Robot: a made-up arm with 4 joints.
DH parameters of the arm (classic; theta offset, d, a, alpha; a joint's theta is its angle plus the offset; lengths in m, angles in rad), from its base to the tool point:
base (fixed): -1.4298 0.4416 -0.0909 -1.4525
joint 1: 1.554 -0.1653 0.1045 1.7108
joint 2: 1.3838 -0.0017 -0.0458 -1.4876
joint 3: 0 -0.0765 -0.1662 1.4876
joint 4: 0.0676 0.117 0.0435 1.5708
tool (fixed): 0 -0.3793 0 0
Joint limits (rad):
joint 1: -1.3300..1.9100
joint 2: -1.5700..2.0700
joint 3: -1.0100..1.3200
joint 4: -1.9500..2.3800
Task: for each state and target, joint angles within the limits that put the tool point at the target. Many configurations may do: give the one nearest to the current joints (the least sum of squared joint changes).
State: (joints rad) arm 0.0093 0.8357 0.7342 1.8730
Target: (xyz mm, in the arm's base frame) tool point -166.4 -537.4 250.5
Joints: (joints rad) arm -0.2872 0.8874 1.1388 1.7474
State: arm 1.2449 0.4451 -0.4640 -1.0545
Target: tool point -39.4 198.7 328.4
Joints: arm 1.8031 0.2594 -0.0119 -1.3012
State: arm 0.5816 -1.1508 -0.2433 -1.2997
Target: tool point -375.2 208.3 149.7
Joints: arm 0.9067 -1.1406 -0.0415 -1.9455
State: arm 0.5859 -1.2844 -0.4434 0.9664
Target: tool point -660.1 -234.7 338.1
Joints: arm 0.6966 -0.5145 0.3021 1.7583
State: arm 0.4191 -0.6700 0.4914 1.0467
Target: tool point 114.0 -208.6 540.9
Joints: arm 0.4650 -1.5012 0.2940 0.5400
